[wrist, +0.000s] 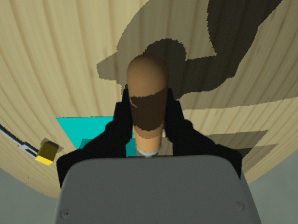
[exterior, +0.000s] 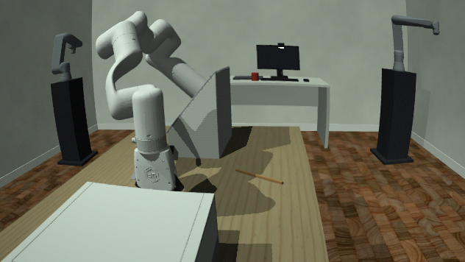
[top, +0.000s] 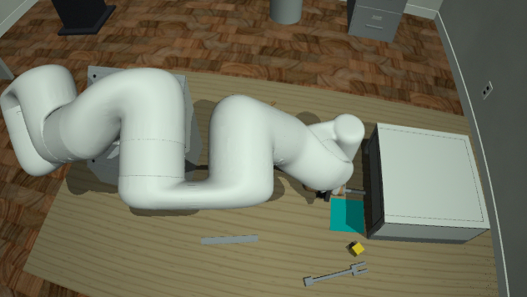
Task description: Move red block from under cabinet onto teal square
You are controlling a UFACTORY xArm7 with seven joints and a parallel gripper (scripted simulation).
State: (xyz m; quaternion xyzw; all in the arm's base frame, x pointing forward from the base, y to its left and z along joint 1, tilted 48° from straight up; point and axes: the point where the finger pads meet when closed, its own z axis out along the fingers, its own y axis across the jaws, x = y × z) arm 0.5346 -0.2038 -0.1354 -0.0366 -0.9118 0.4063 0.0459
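Now: the teal square 7 cm to the right of my hand, 7 cm ahead of it and 2 cm below it. The rest, counted from my hand: hook tool: 12 cm ahead, 4 cm to the right, 1 cm below; then grey fork tool: 24 cm to the right, 4 cm ahead, 2 cm below; then yellow block: 17 cm to the right, 9 cm ahead, 1 cm below.
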